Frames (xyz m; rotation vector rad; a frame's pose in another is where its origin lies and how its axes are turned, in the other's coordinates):
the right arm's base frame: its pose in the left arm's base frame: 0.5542 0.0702 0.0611 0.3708 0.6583 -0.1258
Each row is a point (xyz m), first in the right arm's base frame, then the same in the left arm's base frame.
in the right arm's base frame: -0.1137 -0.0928 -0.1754
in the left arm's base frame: 0.3429 0.0497 -0.0239
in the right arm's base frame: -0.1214 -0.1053 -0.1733
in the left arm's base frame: 0.3351 0.0373 -0.0213
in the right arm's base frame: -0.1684 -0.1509 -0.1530
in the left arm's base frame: 0.2993 -0.0127 0.0091
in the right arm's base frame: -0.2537 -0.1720 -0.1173
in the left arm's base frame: 0.2479 -0.0459 0.0815
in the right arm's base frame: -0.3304 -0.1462 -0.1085
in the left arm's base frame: 0.1986 -0.0254 0.1430
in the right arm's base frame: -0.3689 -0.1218 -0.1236
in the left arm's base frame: 0.1653 0.0028 0.1630
